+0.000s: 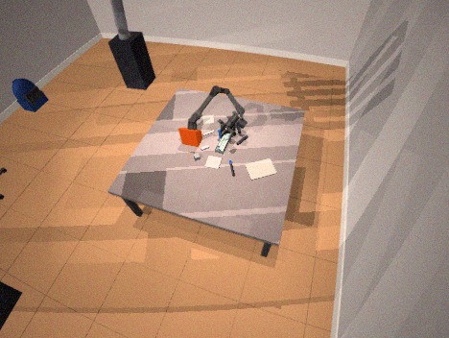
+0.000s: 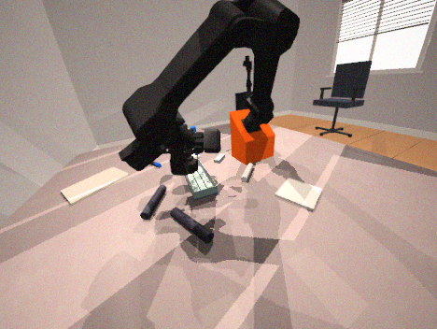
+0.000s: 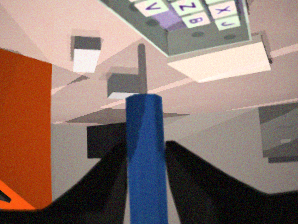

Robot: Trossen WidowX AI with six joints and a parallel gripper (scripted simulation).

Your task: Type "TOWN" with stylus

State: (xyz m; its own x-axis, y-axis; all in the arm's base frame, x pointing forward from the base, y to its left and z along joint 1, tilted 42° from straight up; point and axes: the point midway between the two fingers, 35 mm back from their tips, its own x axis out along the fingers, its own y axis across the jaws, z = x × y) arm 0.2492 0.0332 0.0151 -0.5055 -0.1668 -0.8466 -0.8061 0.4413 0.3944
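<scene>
My gripper tip is now 90 mm above the pale green keyboard guard, 20 mm to the right of it and 20 mm short of it. Also, from my gripper tip: blue stylus 10 mm below; then white cylinder 130 mm behind, 100 mm to the left, 90 mm below; then blue-tipped pen 190 mm to the right, 140 mm ahead, 100 mm below.
</scene>
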